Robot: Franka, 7 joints.
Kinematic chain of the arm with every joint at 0, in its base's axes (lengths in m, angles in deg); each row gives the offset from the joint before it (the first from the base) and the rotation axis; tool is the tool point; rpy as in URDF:
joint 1: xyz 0 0 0.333 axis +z
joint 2: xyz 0 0 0 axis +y
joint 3: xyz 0 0 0.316 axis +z
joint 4: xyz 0.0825 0 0 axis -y
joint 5: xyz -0.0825 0 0.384 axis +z
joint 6: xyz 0 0 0 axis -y
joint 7: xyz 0.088 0 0 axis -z
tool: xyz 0 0 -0.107 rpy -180 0 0
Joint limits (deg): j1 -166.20..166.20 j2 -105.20..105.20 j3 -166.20..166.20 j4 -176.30..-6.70 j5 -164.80..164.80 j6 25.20..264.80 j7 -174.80..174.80
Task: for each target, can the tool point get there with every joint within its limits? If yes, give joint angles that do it. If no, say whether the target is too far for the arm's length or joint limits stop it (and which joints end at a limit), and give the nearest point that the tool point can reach.
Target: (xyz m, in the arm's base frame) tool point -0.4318 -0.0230 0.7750
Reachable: yes | joints 94.98 68.40 133.19 -114.29 -46.75 140.55 75.89
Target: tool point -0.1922 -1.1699 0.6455
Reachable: no: too far | nearest point -0.1345 -0.8186 0.5517 | short by 0.368 m
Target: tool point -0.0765 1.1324 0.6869
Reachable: no: too far | nearest point -0.0552 0.8171 0.5884 | short by 0.331 m
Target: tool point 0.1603 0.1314 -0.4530
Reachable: no: joint limits stop it (at a limit: joint 2) | nearest point 0.1694 0.1388 -0.3569 | short by 0.097 m
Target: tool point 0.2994 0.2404 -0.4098
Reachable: no: joint limits stop it (at a limit: joint 2) | nearest point 0.2917 0.2342 -0.3530 | short by 0.058 m
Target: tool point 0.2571 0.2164 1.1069
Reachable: yes | joints -71.15 -24.10 58.31 -42.07 112.62 144.97 -73.55
